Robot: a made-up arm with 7 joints. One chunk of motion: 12 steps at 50 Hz.
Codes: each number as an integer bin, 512 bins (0 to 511) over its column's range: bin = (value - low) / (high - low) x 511, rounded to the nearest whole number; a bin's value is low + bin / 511 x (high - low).
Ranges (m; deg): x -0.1..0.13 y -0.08..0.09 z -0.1..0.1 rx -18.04..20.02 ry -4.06..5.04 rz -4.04..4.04
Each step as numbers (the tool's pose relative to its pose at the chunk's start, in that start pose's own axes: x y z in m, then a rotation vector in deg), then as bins.
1 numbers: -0.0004 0.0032 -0.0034 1.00 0.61 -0.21
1 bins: 221 250 247 256 262 242
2 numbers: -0.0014 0.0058 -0.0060 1.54 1.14 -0.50
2 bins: 219 258 240 263 292 224
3 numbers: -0.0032 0.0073 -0.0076 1.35 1.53 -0.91
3 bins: 215 262 236 260 314 198
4 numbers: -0.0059 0.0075 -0.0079 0.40 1.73 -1.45
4 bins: 209 263 235 248 325 164
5 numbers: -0.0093 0.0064 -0.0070 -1.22 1.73 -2.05
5 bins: 202 260 238 226 325 126
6 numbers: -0.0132 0.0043 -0.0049 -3.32 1.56 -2.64
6 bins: 193 253 243 198 316 89
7 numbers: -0.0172 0.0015 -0.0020 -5.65 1.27 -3.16
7 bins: 184 245 250 166 299 56
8 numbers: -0.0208 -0.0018 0.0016 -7.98 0.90 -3.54
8 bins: 176 235 260 135 279 32
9 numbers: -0.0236 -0.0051 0.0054 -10.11 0.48 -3.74
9 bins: 170 225 269 106 255 19
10 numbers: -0.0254 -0.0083 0.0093 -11.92 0.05 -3.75
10 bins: 166 216 279 82 231 18
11 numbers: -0.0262 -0.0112 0.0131 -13.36 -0.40 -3.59
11 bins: 164 207 289 63 206 28
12 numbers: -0.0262 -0.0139 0.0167 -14.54 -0.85 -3.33
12 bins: 164 199 298 47 180 45
